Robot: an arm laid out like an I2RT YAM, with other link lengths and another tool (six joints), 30 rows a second.
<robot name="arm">
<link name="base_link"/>
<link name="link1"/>
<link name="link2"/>
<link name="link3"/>
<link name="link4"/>
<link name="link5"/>
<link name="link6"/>
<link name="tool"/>
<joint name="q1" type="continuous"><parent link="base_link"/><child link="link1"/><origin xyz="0 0 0.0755"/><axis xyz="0 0 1"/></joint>
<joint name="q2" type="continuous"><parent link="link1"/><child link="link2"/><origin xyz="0.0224 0.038 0.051"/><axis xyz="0 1 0"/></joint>
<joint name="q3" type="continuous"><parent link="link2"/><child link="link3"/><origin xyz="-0.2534 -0.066 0"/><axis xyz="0 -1 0"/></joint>
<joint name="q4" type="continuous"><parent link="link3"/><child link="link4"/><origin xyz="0.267 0.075 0.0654"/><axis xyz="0 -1 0"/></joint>
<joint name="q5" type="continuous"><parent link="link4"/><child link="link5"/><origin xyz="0.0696 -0.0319 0.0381"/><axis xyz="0 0 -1"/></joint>
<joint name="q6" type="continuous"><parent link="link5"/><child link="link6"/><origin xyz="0.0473 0 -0.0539"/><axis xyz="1 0 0"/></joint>
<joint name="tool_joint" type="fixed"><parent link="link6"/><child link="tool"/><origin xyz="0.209 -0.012 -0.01" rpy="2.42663 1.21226 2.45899"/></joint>
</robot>
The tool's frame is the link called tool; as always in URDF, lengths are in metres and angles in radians. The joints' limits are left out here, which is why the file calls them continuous.
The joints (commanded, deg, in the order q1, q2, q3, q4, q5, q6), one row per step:
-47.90 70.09 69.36 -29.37 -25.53 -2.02
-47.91 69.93 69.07 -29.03 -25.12 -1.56
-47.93 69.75 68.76 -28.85 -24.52 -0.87
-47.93 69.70 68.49 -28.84 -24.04 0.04
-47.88 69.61 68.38 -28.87 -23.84 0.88
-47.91 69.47 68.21 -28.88 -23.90 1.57
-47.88 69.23 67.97 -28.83 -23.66 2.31
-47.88 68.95 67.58 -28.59 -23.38 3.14
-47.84 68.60 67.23 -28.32 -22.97 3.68
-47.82 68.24 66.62 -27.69 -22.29 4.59
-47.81 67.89 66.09 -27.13 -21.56 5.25
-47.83 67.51 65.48 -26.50 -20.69 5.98
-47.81 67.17 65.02 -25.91 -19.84 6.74
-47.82 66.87 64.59 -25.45 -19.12 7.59
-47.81 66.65 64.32 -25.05 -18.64 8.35
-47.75 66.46 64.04 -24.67 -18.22 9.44
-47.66 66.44 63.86 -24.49 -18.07 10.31
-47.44 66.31 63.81 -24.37 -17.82 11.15
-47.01 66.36 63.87 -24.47 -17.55 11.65
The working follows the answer.
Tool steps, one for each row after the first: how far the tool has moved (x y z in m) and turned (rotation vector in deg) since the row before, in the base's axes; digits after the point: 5 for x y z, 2 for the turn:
-0.00082 -0.00164 -0.00034 0.09 -0.12 -0.57
-0.00166 -0.00196 -0.00127 0.34 -0.02 -0.85
-0.00144 -0.00118 -0.00257 0.75 0.04 -0.83
-0.00053 0.00014 -0.00074 0.67 -0.16 -0.51
-0.00045 0.00069 -0.00058 0.62 -0.21 -0.29
-0.00093 0.00008 -0.00045 0.50 -0.18 -0.52
-0.00102 -0.00040 -0.00072 0.50 -0.25 -0.62
-0.00111 -0.00072 0.00025 0.11 -0.21 -0.56
-0.00143 -0.00220 -0.00069 0.24 -0.31 -0.99
-0.00164 -0.00248 -0.00032 0.02 -0.22 -0.93
-0.00215 -0.00316 -0.00059 0.02 -0.22 -1.11
-0.00177 -0.00299 0.00036 0.00 -0.31 -1.07
-0.00181 -0.00247 -0.00016 0.21 -0.31 -1.02
-0.00095 -0.00169 0.00063 0.20 -0.38 -0.75
-0.00056 -0.00104 0.00022 0.53 -0.50 -0.79
0.00021 0.00014 -0.00089 0.64 -0.33 -0.42
0.00051 0.00071 0.00084 0.45 -0.40 -0.37
0.00143 0.00197 -0.00050 0.38 -0.06 -0.03

Tool pose at each row, in the base's axes (x y z in m, rotation vector in deg; rounded; the steps above come from the unrounded poses):
0.39068 -0.26170 0.25124 45.37 123.21 10.49
0.38986 -0.26334 0.25089 46.00 122.85 10.34
0.38821 -0.26530 0.24963 47.10 122.48 10.28
0.38677 -0.26648 0.24706 48.42 122.20 10.65
0.38624 -0.26634 0.24632 49.30 121.86 11.17
0.38578 -0.26565 0.24574 49.91 121.57 11.77
0.38485 -0.26558 0.24529 50.69 121.19 12.11
0.38383 -0.26598 0.24457 51.56 120.69 12.42
0.38272 -0.26670 0.24482 52.15 120.22 12.33
0.38128 -0.26891 0.24413 53.22 119.46 12.21
0.37964 -0.27139 0.24380 54.11 118.79 11.84
0.37749 -0.27455 0.24321 55.19 118.01 11.38
0.37572 -0.27754 0.24358 56.18 117.18 10.95
0.37391 -0.28002 0.24342 57.25 116.38 10.77
0.37296 -0.28170 0.24405 58.01 115.65 10.76
0.37240 -0.28274 0.24427 58.98 114.82 11.12
0.37261 -0.28260 0.24338 59.70 114.35 11.70
0.37312 -0.28189 0.24422 60.22 113.82 12.15
0.37455 -0.27992 0.24373 60.47 113.79 12.55

